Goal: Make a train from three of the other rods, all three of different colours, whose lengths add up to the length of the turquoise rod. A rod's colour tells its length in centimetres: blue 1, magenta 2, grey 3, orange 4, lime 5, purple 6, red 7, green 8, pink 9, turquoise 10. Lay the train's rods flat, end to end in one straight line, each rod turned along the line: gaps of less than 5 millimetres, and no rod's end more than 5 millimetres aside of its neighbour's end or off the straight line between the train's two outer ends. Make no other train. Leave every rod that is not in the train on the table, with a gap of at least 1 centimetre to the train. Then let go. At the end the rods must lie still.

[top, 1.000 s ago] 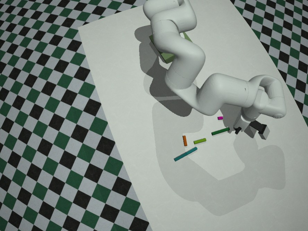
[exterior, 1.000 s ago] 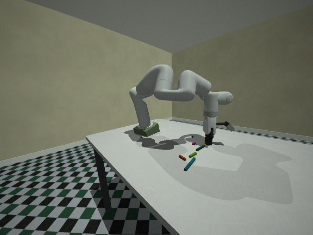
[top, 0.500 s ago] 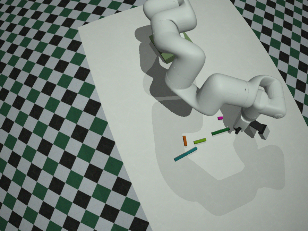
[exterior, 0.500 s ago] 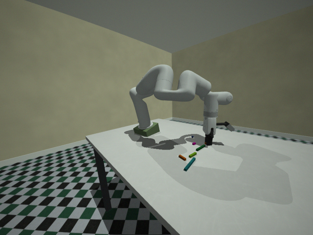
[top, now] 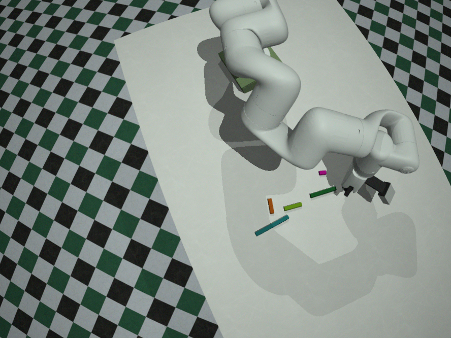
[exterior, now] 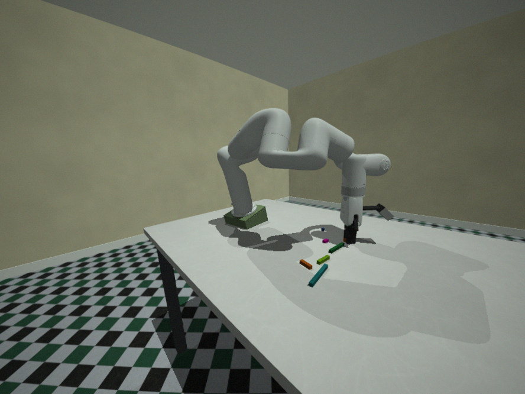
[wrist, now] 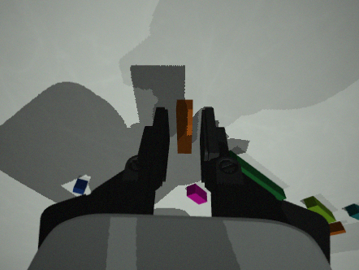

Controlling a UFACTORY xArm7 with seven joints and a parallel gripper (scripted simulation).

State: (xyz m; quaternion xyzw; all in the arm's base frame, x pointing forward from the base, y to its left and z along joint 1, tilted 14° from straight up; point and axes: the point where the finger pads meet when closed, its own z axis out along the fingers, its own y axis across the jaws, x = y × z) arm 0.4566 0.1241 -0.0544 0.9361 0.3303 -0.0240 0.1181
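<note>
Right now my hand is 12 cm past the blue rod, 3 cm to the right of it and 2 cm above it. Round my hand: magenta rod (6 cm behind, 6 cm to the right, 2 cm below); green rod (1 cm behind, 8 cm to the right, 2 cm below); lime rod (18 cm to the right, 2 cm below).
</note>
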